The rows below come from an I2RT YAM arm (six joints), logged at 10 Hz.
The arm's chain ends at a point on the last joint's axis. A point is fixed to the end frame.
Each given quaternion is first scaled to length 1.
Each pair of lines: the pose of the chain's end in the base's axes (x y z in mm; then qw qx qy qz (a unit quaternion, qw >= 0)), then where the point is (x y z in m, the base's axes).
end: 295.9 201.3 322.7 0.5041 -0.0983 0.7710 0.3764
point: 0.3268 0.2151 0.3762
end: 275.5 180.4 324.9 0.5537 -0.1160 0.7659 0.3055
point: 0.3018 0.1981 0.3797
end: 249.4 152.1 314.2 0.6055 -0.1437 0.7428 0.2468
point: 0.2691 0.1739 0.3703
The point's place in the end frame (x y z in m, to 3 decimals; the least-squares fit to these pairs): -0.057 0.019 0.020
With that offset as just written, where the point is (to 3 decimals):
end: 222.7 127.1 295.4 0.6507 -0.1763 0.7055 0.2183
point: 0.235 0.152 0.352
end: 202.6 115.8 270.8 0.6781 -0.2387 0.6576 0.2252
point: 0.205 0.144 0.328
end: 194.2 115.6 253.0 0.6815 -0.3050 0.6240 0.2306
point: 0.189 0.147 0.308
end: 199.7 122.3 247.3 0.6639 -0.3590 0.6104 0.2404
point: 0.190 0.156 0.300
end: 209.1 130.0 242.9 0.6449 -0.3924 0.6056 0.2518
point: 0.198 0.166 0.294
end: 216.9 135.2 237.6 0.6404 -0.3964 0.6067 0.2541
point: 0.205 0.171 0.289
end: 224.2 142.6 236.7 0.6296 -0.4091 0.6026 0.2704
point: 0.212 0.178 0.288
